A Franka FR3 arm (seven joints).
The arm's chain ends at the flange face. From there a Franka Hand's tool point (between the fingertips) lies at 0.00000 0.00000 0.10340 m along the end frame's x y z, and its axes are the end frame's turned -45 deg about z.
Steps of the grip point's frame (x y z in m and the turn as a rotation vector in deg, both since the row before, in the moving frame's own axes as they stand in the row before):
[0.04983 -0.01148 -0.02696 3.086 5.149 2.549]
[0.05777 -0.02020 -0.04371 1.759 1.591 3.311]
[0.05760 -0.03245 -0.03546 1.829 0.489 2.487]
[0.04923 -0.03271 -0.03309 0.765 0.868 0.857]
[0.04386 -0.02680 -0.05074 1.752 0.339 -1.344]
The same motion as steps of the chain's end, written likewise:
[0.02426 -0.03293 -0.02639 5.823 1.459 2.549]
[0.02666 -0.05086 -0.04362 2.369 -0.119 3.311]
[0.01943 -0.06068 -0.03540 1.639 -0.948 2.487]
[0.01153 -0.05586 -0.03307 1.155 0.073 0.857]
[0.01390 -0.04732 -0.05069 1.479 -0.999 -1.344]

